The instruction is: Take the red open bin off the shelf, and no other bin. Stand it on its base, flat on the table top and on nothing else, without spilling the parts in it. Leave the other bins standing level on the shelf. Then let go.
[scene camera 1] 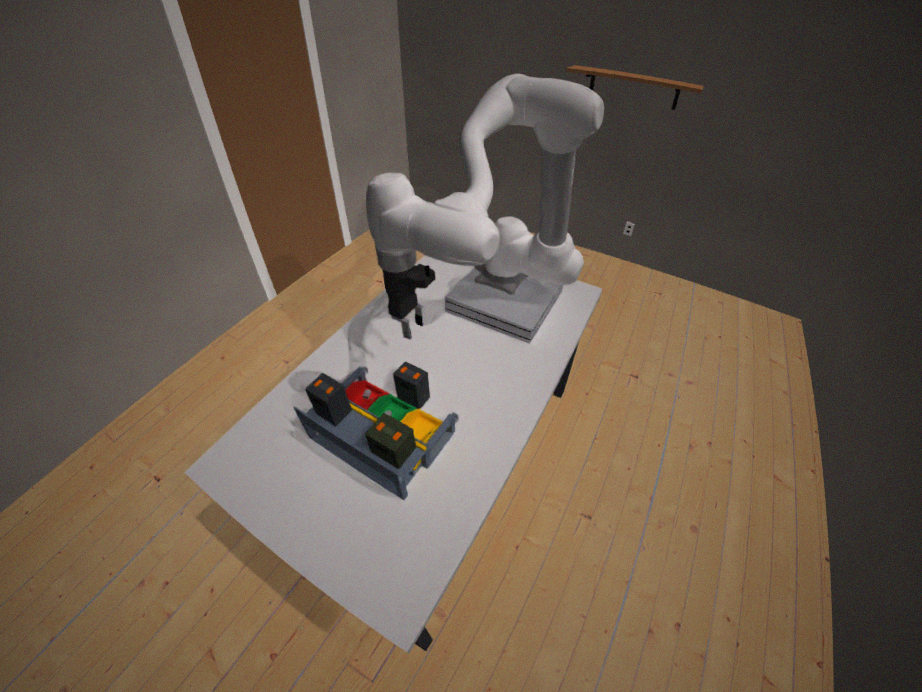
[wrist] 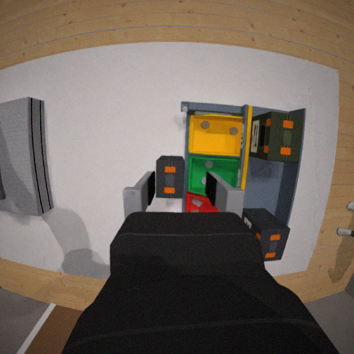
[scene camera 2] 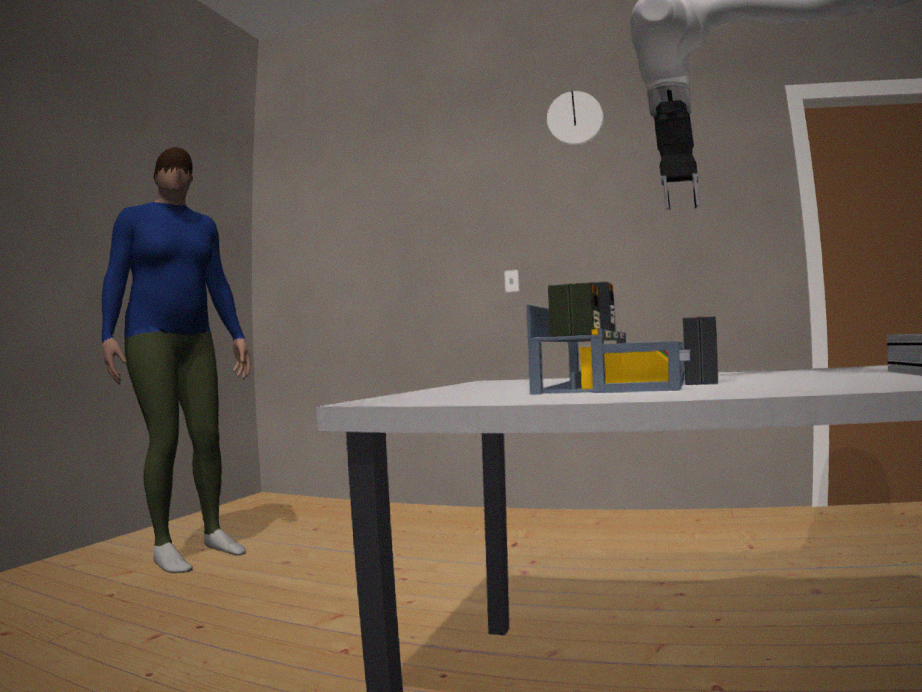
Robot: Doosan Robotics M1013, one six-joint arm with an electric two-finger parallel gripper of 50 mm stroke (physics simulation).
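Where they show: gripper, fingertip midpoint: [scene camera 1: 413, 330] [scene camera 2: 682, 207]; arm's base, origin of the base link: [scene camera 1: 502, 278].
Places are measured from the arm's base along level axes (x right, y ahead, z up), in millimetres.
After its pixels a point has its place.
Observation:
The red open bin [scene camera 1: 357, 390] {x 165, y 769, z -36 mm} [wrist: 191, 208] stands at one end of the lower level of the blue-grey shelf [scene camera 1: 350, 441] {x 19, y 957, z 30 mm} [scene camera 2: 598, 364] {x -182, y 866, z -22 mm} [wrist: 270, 192], with a grey part showing in it. Beside it are the green bin [scene camera 1: 383, 405] {x 53, y 772, z -39 mm} [wrist: 197, 171] and, at the other end, the yellow bin [scene camera 1: 421, 423] {x -81, y 755, z -63 mm} [scene camera 2: 636, 367] {x -156, y 801, z -31 mm} [wrist: 217, 142]. All three look level. My gripper [scene camera 1: 412, 329] {x -48, y 697, z 272 mm} [scene camera 2: 682, 207] {x -48, y 697, z 272 mm} [wrist: 180, 182] is open and empty, pointing down high above the table. In the wrist view, its body and one finger hide much of the red bin.
A dark box [scene camera 1: 411, 385] {x -26, y 712, z 47 mm} [scene camera 2: 700, 350] {x -45, y 681, z -6 mm} [wrist: 170, 177] stands on the white table [scene camera 1: 297, 521] {x 40, y 1202, z -72 mm} [scene camera 2: 446, 418] {x -394, y 1072, z -91 mm} [wrist: 110, 125], close in front of the bins. An olive box [scene camera 1: 390, 440] {x -123, y 935, z 125 mm} [scene camera 2: 571, 310] {x -153, y 915, z 76 mm} [wrist: 276, 136] and another dark box [scene camera 1: 327, 400] {x 88, y 933, z 148 mm} [wrist: 266, 235] stand on the shelf's upper board.

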